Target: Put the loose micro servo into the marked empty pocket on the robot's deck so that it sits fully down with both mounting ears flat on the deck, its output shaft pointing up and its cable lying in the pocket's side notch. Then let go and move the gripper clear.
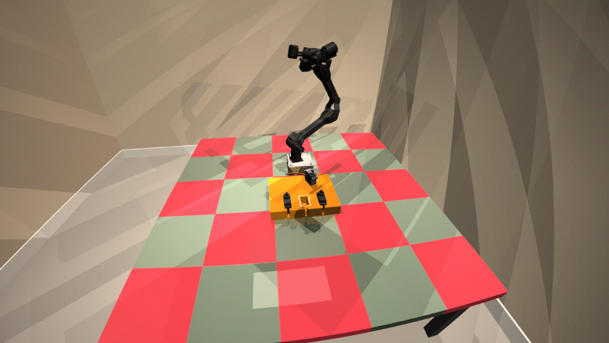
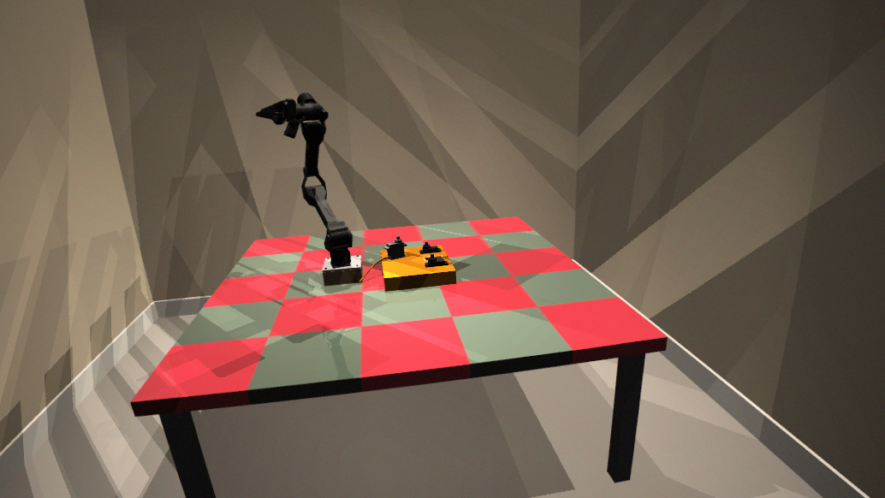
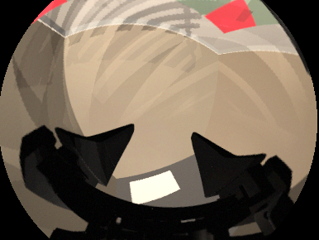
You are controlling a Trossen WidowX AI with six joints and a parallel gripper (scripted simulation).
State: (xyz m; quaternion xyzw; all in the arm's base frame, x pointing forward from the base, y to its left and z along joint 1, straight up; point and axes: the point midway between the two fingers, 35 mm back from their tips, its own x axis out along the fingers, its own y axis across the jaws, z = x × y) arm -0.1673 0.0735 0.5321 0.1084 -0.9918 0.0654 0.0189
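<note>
The deck is 57 cm below my gripper tip, 42 cm ahead of it and 11 cm to the right of it.
</note>
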